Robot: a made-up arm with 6 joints. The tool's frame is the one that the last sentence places.
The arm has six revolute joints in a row. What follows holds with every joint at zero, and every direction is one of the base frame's. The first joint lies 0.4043 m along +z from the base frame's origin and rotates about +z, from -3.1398 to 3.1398 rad. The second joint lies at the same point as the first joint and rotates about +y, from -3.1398 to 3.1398 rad. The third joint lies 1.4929 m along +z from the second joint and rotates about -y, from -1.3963 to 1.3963 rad. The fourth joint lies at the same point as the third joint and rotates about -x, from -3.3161 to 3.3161 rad. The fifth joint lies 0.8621 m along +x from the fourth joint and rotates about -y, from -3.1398 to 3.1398 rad. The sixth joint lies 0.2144 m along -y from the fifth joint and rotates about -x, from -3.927 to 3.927 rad. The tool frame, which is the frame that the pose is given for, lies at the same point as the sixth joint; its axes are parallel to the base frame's.
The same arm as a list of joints. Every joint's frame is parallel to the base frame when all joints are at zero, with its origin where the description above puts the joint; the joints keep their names.
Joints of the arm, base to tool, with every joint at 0 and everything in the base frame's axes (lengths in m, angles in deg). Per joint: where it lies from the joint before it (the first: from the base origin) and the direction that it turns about. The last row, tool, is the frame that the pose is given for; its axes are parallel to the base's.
joint 1: offset 0 0 0.4043 axis 0 0 1
joint 2: offset 0 0 0 axis 0 1 0
joint 3: offset 0 0 1.4929 axis 0 -1 0
joint 4: offset 0 0 0 axis -1 0 0
joint 5: offset 0.8621 0 0 axis 0 -1 0
joint 6: offset 0 -0.2144 0 axis -1 0 0
tool: offset 0 0 0
Joint limits (deg, base to tool): -179.9..179.9 -179.9..179.9 -80..80 -190..190 -179.9..179.9 -225..225

